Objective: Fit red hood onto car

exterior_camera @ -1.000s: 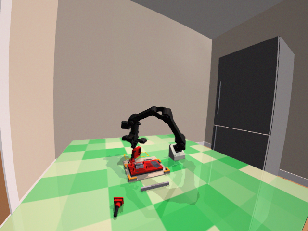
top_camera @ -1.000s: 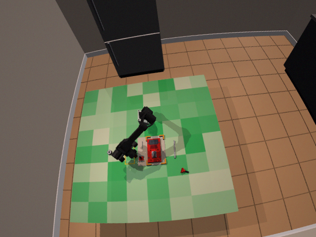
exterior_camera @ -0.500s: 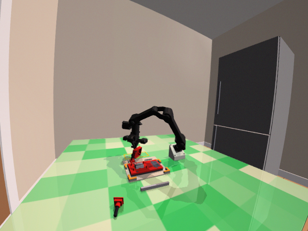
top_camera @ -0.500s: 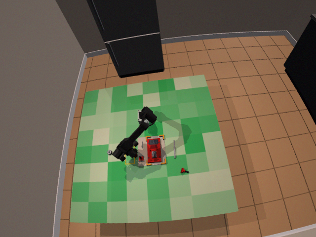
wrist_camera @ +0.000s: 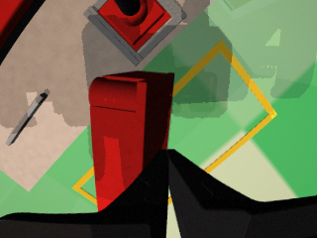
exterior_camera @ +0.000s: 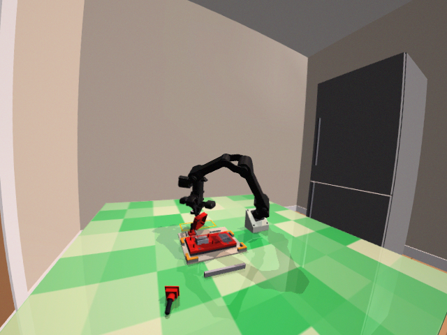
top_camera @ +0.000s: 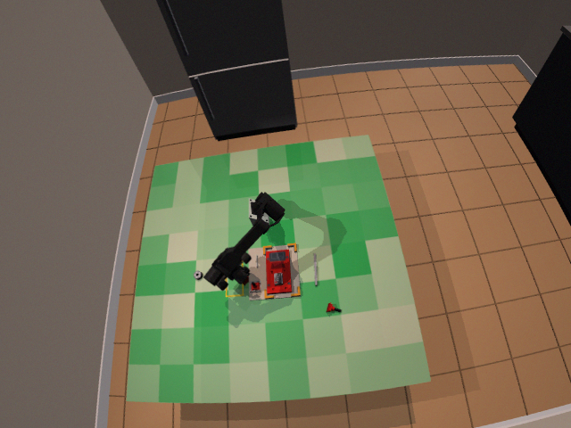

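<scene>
Now: the grey engine block 4 cm ahead of my gripper tip, 18 cm to the left of it and 3 cm below it. Round my gripper tip: small wheel 5 cm behind, 20 cm to the right, 5 cm below; then red hood 1 cm behind, 1 cm to the left, 2 cm below; then grey bar 2 cm ahead, 35 cm to the left, 5 cm below.
</scene>
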